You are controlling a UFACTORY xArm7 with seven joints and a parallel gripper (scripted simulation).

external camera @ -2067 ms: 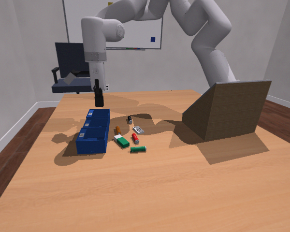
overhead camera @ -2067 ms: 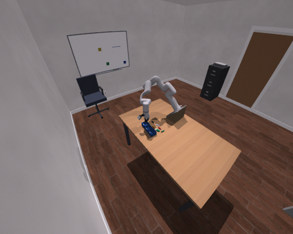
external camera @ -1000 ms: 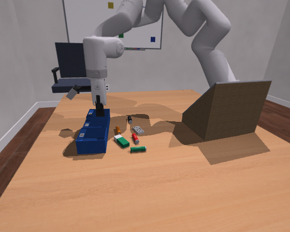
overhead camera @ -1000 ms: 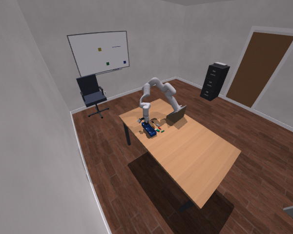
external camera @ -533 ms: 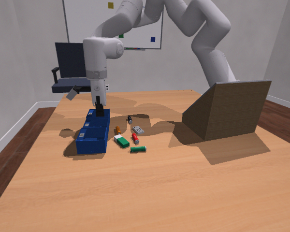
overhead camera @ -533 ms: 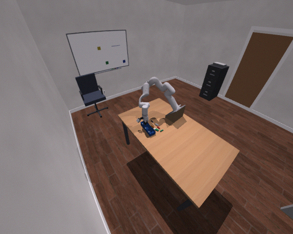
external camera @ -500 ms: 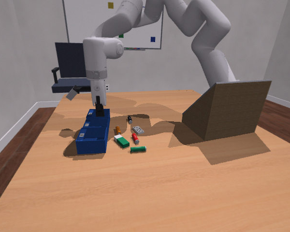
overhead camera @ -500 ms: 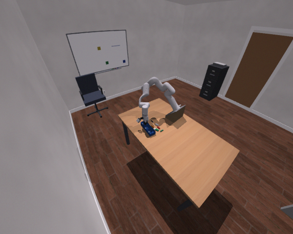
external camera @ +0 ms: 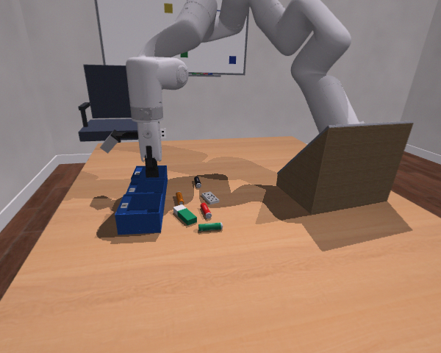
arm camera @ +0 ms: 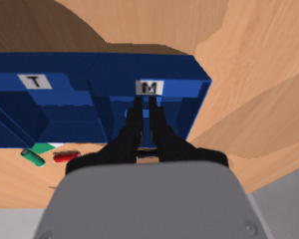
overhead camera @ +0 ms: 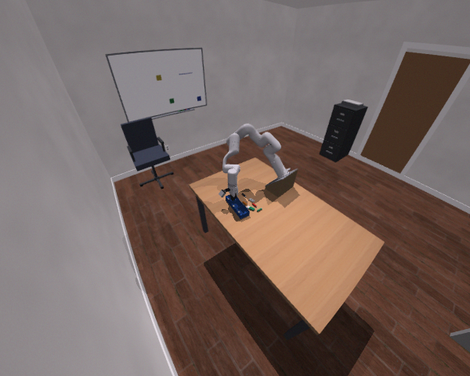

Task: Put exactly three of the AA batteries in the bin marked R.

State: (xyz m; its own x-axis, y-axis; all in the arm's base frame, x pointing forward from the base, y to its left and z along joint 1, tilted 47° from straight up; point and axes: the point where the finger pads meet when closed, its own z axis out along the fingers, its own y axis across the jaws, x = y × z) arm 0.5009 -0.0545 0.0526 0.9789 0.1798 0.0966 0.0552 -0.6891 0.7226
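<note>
Now: hand 10 mm short of the bin, 80 mm to the right of it and 10 mm above it. Also, from my hand: white domino (150 mm behind, 80 mm to the left, 30 mm below); then orange battery (70 mm behind, 80 mm to the left, 30 mm below); then black AA battery (120 mm behind, 10 mm to the right, 30 mm below).
</note>
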